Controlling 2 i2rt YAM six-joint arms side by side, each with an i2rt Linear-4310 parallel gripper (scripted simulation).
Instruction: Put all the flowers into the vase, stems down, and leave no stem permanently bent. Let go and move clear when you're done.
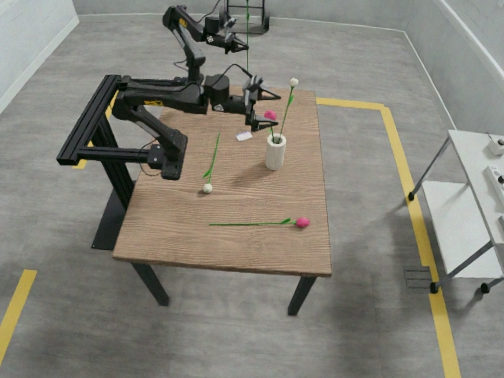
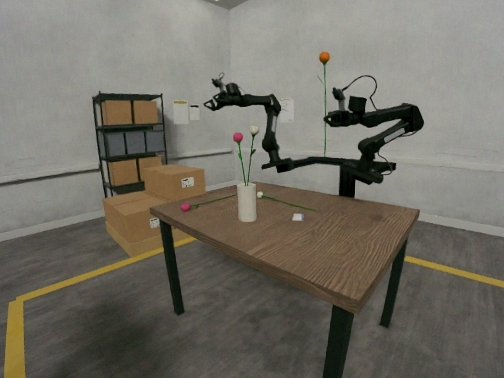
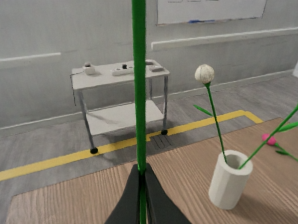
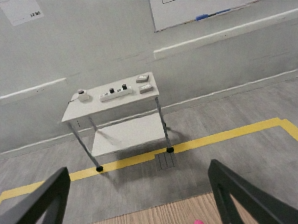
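Observation:
Left gripper of mine, visible. My right gripper, visible, image 4 too. White vase, visible.

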